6 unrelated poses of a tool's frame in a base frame.
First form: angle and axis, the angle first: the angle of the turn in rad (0 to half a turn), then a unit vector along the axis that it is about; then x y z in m.
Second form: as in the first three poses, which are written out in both.
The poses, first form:
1: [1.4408 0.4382 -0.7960 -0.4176 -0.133 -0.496 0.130]
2: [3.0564 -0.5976 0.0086 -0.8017 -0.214 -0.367 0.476]
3: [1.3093 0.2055 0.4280 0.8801 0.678 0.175 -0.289]
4: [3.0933 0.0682 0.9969 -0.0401 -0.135 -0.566 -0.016]
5: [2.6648 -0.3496 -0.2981 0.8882 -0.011 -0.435 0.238]
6: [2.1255 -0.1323 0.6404 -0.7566 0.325 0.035 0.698]
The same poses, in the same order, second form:
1:
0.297 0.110 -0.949 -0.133
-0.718 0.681 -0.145 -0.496
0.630 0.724 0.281 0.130
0 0 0 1

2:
-0.283 0.058 0.957 -0.214
-0.078 -0.996 0.037 -0.367
0.956 -0.065 0.287 0.476
0 0 0 1

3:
0.290 -0.785 0.548 0.678
0.915 0.394 0.081 0.175
-0.279 0.478 0.833 -0.289
0 0 0 1

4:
-0.990 0.138 0.043 -0.135
0.134 0.987 -0.083 -0.566
-0.054 -0.077 -0.996 -0.016
0 0 0 1

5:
-0.658 -0.211 -0.723 -0.011
0.604 -0.721 -0.340 -0.435
-0.450 -0.660 0.601 0.238
0 0 0 1

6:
-0.500 0.514 0.697 0.325
-0.772 0.099 -0.627 0.035
-0.392 -0.852 0.347 0.698
0 0 0 1

